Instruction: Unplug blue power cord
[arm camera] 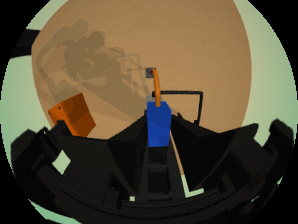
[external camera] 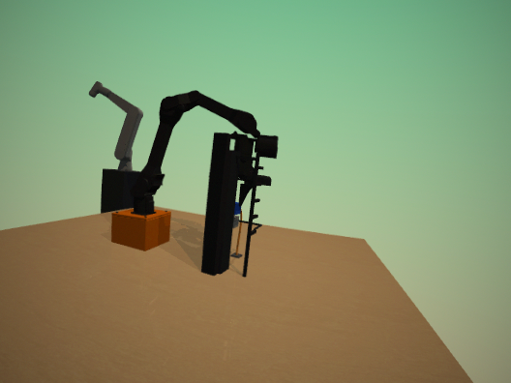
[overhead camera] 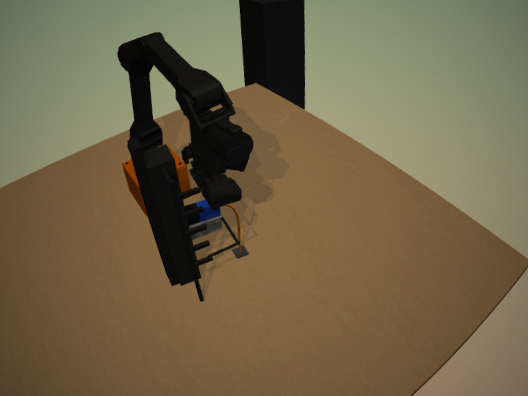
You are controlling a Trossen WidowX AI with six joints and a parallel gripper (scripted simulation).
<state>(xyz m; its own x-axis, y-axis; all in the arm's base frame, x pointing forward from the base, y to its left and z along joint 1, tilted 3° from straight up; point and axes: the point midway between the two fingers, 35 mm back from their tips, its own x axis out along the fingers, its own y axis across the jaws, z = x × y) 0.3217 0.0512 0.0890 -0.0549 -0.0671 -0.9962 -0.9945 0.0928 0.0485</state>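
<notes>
Right now my gripper tip is 30 mm to the left of the blue plug. Round my gripper tip: grey pad (170 mm below, 50 mm to the left).
</notes>
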